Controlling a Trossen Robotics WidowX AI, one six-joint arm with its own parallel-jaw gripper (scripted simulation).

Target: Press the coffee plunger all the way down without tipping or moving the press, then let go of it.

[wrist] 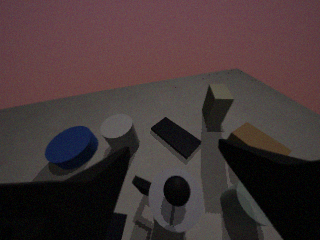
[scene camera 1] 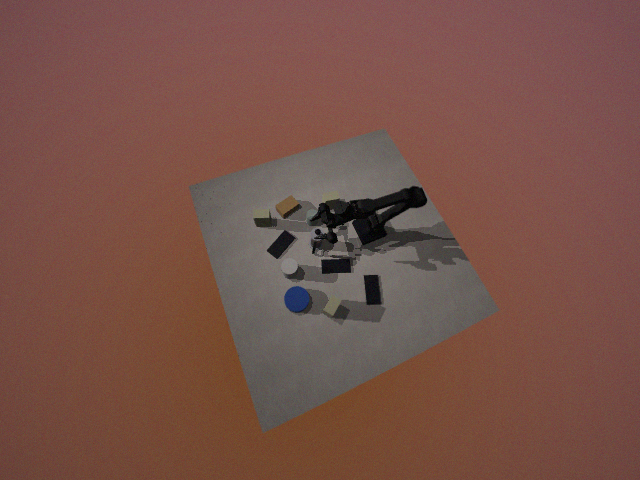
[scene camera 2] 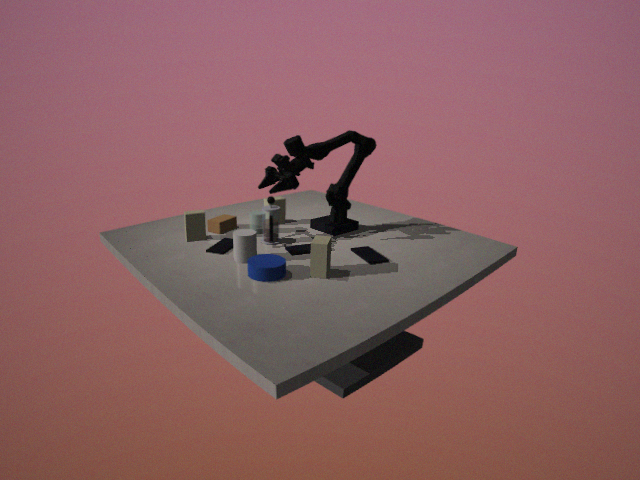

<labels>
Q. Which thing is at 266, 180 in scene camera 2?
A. The gripper.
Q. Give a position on a pale green cylinder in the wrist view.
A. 237, 203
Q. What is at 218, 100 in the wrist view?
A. An olive block.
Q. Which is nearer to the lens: the coffee press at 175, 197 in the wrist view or the blue disc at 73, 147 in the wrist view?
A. The coffee press.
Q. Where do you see a blue disc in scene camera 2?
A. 266, 267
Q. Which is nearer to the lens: the coffee press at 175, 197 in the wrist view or the orange block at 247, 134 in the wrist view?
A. The coffee press.
</labels>
